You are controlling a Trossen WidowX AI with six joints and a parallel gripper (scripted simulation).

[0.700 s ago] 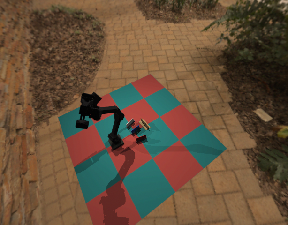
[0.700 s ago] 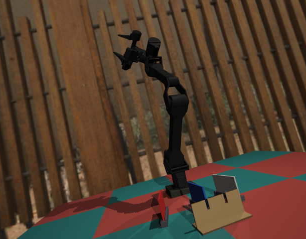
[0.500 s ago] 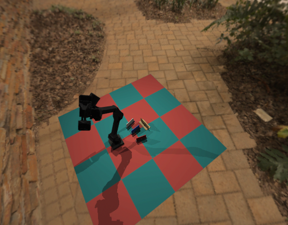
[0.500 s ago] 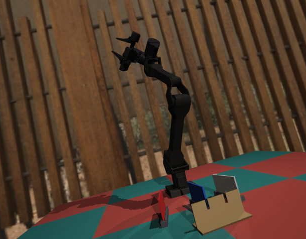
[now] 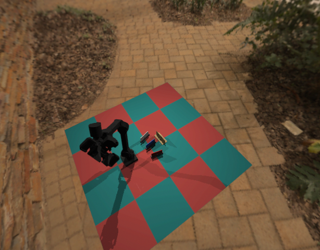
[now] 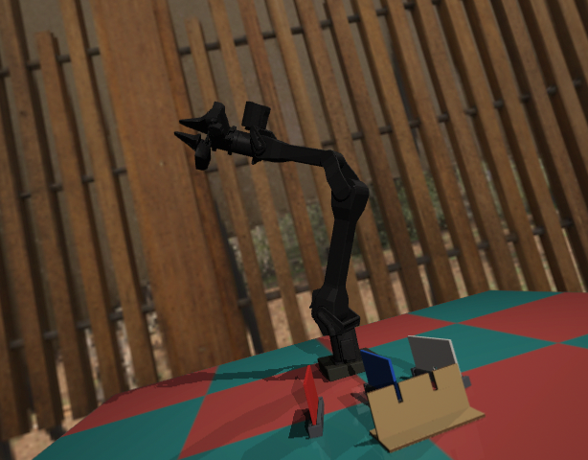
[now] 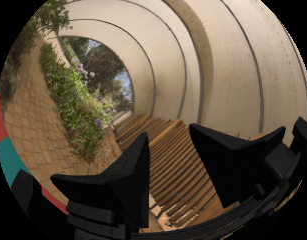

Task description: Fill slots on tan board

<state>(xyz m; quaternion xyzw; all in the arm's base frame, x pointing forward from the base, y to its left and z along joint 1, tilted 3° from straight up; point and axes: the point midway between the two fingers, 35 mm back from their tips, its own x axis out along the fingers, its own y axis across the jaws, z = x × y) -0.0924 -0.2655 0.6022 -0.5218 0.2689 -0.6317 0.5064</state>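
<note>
Now: the red board 310 mm ahead of my gripper tip, 160 mm to the left of it and 620 mm below it. Round my gripper tip: blue board 310 mm ahead, 280 mm to the left, 620 mm below; then tan board 420 mm ahead, 290 mm to the left, 630 mm below; then grey board 290 mm ahead, 370 mm to the left, 620 mm below.
</note>
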